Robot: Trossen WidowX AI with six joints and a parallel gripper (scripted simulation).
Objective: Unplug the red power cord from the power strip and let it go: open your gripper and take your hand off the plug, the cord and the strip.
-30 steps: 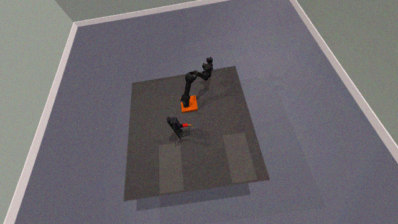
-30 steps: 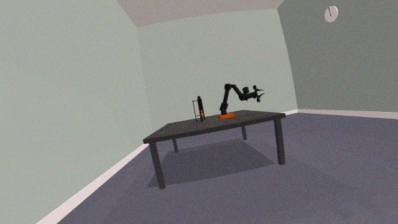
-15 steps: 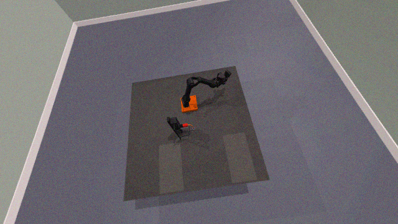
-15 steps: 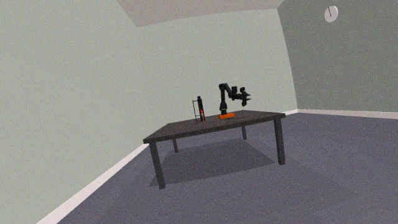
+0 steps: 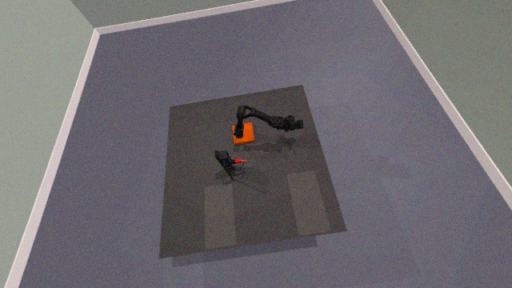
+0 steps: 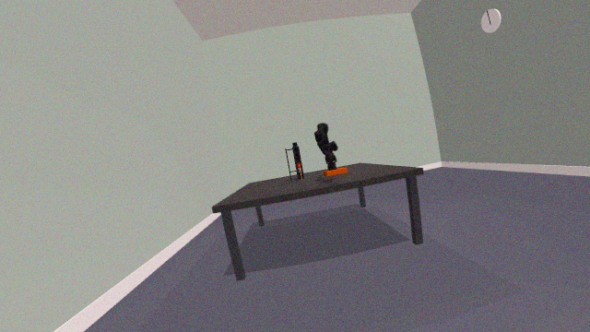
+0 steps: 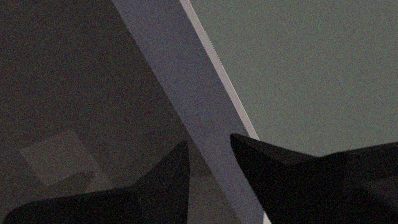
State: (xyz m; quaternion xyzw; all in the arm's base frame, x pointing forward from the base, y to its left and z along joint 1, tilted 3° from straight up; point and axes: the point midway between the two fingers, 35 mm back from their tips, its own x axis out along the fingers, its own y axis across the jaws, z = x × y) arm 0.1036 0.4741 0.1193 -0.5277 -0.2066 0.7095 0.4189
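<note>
Right now the red plug is 18 cm ahead of my gripper tip, 55 cm to the right of it and 2 cm below it.
</note>
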